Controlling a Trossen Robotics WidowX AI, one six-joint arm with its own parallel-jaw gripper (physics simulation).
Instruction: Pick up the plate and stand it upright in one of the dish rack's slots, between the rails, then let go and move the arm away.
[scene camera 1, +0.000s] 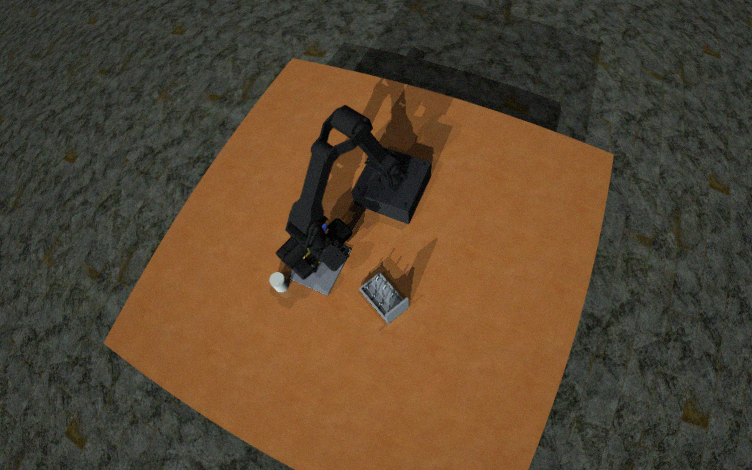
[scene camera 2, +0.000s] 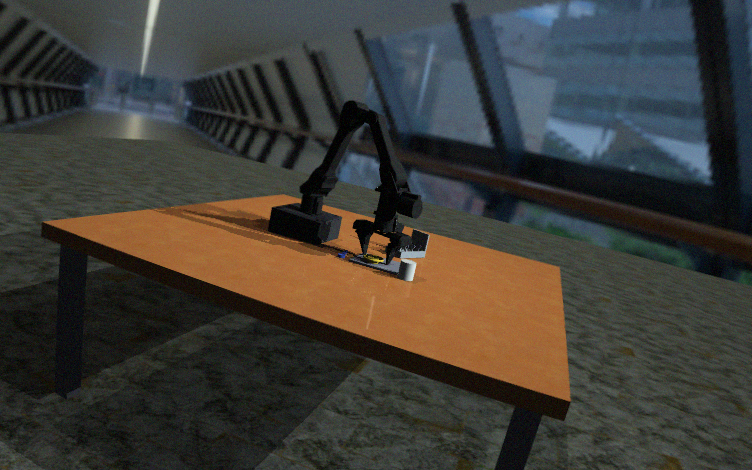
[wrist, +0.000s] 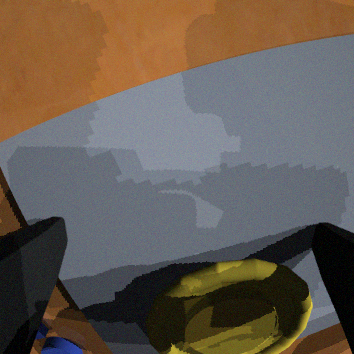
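The yellow round plate (scene camera 2: 372, 258) (wrist: 230, 310) lies flat on the grey board; in scene camera 1 the arm mostly hides it. My gripper (scene camera 2: 376, 258) (wrist: 194, 235) is open and empty, pointing down, its fingers wide apart on two sides of the plate and low over the board. In the wrist view the plate lies between the fingers at the bottom, nearer the right finger, and its lower edge is cut off. The grey dish rack (scene camera 1: 396, 314) (scene camera 2: 421, 242) stands on the table apart from the board, with a raised wall at one end.
The grey board (scene camera 1: 327, 283) (scene camera 2: 389, 267) (wrist: 150, 125) lies under the gripper. A white cylinder (scene camera 1: 278, 282) (scene camera 2: 407, 270) stands near the board's edge, on the side away from the rack. A small blue object (scene camera 1: 324, 226) (scene camera 2: 342, 254) (wrist: 60, 345) lies beside the board, towards the arm's base.
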